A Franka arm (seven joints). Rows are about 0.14 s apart.
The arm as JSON. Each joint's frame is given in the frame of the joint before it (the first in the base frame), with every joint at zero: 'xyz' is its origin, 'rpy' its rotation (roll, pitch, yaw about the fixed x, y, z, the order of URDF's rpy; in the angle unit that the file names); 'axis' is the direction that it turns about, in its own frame. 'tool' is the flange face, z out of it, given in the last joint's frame.
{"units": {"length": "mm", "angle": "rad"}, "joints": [
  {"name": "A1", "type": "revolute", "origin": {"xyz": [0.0, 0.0, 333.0], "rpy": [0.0, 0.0, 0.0]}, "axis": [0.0, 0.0, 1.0]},
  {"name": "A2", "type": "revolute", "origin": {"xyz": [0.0, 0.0, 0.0], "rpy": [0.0, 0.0, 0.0]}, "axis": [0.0, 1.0, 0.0]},
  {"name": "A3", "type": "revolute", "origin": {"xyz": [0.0, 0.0, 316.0], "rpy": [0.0, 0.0, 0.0]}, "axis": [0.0, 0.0, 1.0]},
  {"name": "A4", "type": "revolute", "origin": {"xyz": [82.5, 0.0, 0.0], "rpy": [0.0, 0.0, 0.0]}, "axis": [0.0, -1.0, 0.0]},
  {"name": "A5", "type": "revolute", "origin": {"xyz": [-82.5, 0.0, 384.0], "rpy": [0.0, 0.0, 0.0]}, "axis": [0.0, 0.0, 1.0]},
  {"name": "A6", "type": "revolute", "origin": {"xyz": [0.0, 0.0, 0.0], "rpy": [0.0, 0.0, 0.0]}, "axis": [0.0, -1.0, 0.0]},
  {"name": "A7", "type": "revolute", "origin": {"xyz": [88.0, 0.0, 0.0], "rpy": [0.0, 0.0, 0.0]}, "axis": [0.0, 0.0, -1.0]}
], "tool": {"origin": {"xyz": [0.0, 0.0, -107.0], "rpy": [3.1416, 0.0, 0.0]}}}
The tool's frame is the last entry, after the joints.
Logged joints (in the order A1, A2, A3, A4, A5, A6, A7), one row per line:
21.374 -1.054 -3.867 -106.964 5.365 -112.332 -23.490
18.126 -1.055 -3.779 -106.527 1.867 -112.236 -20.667
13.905 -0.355 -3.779 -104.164 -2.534 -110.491 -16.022
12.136 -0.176 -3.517 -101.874 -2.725 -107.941 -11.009
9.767 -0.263 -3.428 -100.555 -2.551 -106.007 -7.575
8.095 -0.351 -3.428 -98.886 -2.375 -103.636 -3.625
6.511 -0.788 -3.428 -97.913 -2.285 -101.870 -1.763
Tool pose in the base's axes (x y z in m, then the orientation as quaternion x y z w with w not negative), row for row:
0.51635 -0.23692 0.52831 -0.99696 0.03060 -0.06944 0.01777
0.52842 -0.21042 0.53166 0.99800 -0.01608 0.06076 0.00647
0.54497 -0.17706 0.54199 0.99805 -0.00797 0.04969 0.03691
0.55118 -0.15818 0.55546 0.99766 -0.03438 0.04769 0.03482
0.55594 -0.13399 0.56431 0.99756 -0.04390 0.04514 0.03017
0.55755 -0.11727 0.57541 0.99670 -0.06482 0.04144 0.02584
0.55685 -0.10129 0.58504 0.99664 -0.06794 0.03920 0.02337
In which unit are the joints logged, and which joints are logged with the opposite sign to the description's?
The joints are logged in degrees. Opposite sign: A1, A6.
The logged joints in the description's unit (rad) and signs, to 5 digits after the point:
-0.37305 -0.01840 -0.06749 -1.86687 0.09364 1.96056 -0.40998
-0.31636 -0.01841 -0.06596 -1.85925 0.03259 1.95889 -0.36071
-0.24269 -0.00620 -0.06596 -1.81800 -0.04423 1.92843 -0.27964
-0.21181 -0.00307 -0.06138 -1.77804 -0.04756 1.88393 -0.19214
-0.17047 -0.00459 -0.05983 -1.75502 -0.04452 1.85017 -0.13221
-0.14128 -0.00613 -0.05983 -1.72589 -0.04145 1.80879 -0.06327
-0.11364 -0.01375 -0.05983 -1.70890 -0.03988 1.77797 -0.03077

